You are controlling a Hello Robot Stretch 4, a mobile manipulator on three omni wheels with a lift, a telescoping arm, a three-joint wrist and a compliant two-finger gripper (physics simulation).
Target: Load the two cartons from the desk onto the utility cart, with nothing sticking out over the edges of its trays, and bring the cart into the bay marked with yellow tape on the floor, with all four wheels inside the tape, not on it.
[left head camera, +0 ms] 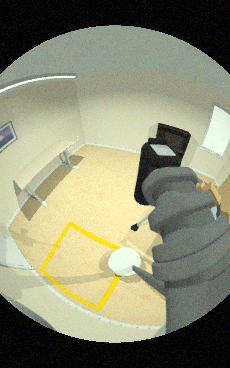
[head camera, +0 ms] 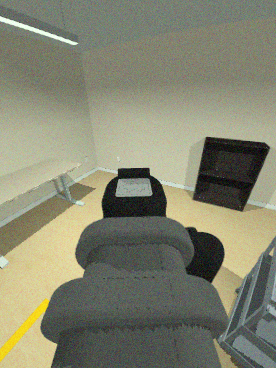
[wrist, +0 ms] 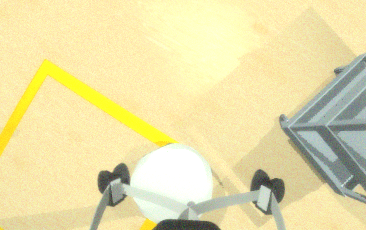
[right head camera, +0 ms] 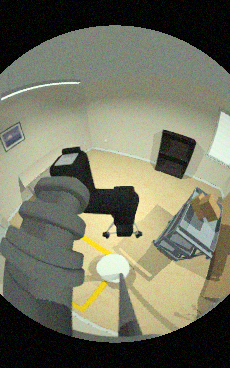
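Where they show: gripper, between the fingertips: (left head camera: 147,225) (wrist: 190,181); robot's base, origin of its link: (left head camera: 123,260) (wrist: 174,179) (right head camera: 113,267).
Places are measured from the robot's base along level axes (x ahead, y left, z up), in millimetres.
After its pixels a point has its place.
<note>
My gripper (wrist: 190,181) @(x 223, y -88, z 1042 mm) (right head camera: 123,233) @(x 223, y -88, z 1042 mm) is open and empty, pointing down over the floor; in the left head view part of it shows beside the sleeve. The grey utility cart (head camera: 243,327) @(x 310, y -554, z 506 mm) (right head camera: 201,231) @(x 219, y -842, z 766 mm) (wrist: 310,126) @(x 319, y -558, z 390 mm) stands right of the gripper, apart from it. Brown cartons (right head camera: 206,207) @(x 360, y -786, z 977 mm) rest at the far end of its upper tray; whether they overhang its edge cannot be told. In the left head view, cardboard (left head camera: 211,194) shows partly behind the arm. The yellow tape bay (left head camera: 56,247) @(x 172, y 1072, z -35 mm) (head camera: 25,327) @(x 466, y 942, z -27 mm) (right head camera: 95,243) @(x 354, y 286, z -27 mm) (wrist: 107,106) @(x 397, y 426, z -27 mm) lies left of the cart, which stands outside it.
A white disc (left head camera: 124,261) @(x 3, y 0, z 187 mm) (right head camera: 112,267) @(x 7, y 0, z 187 mm) (wrist: 170,172) @(x 74, y 8, z 187 mm) covers part of the tape line. A pale desk (head camera: 35,183) @(x 1619, y 1232, z 692 mm) stands along the left wall. A dark bookshelf (head camera: 237,142) @(x 2040, y -1432, z 1033 mm) (right head camera: 179,136) @(x 1989, y -1377, z 1022 mm) stands at the far wall. A wooden cabinet (right head camera: 220,255) @(x -244, y -1670, z 277 mm) is at the right, near the cart.
</note>
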